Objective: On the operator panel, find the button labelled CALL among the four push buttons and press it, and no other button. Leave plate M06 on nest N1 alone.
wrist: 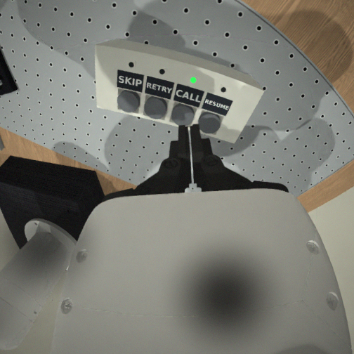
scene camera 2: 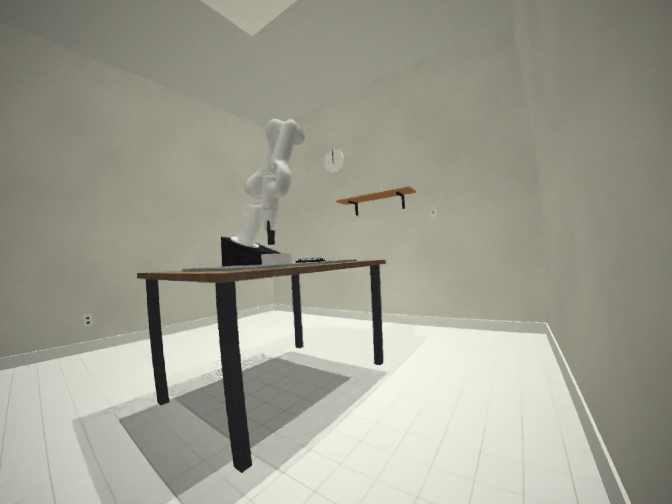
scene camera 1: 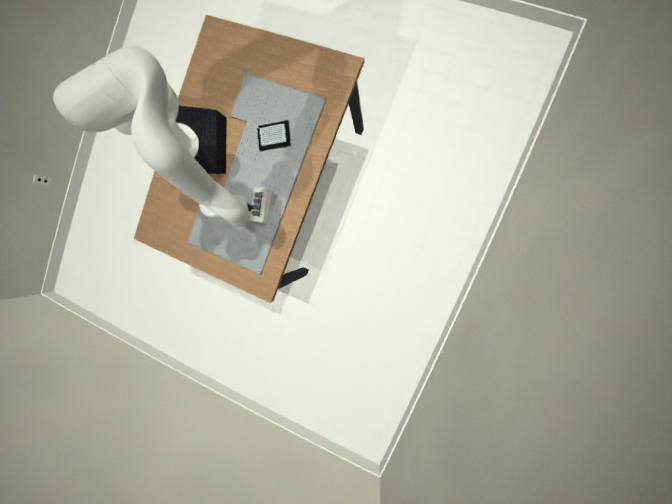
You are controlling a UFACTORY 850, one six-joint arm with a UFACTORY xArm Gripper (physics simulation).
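Observation:
The cream operator panel (scene camera 1: 265,212) (scene camera 2: 282,258) (wrist: 107,92) carries four grey push buttons in a row, labelled SKIP, RETRY, CALL and RESUME. The CALL button (wrist: 182,114) is third from the left in the wrist view, and the small lamp (wrist: 193,80) above its label glows green. The other three lamps are dark. My gripper (scene camera 2: 271,243) (wrist: 189,139) is shut and empty. Its fingertips are above the panel, apart from it in the second scene view, and show just below the CALL button in the wrist view. The plate (scene camera 1: 273,135) lies in a black-rimmed nest; its label is too small to read.
The grey perforated board (scene camera 1: 249,162) (wrist: 45,30) lies on the wooden table (scene camera 1: 320,65) (scene camera 2: 217,276) under the panel and nest. My arm's black base block (scene camera 1: 216,142) (scene camera 2: 238,253) (wrist: 55,190) stands beside the board. A wall shelf (scene camera 2: 376,195) hangs beyond the table.

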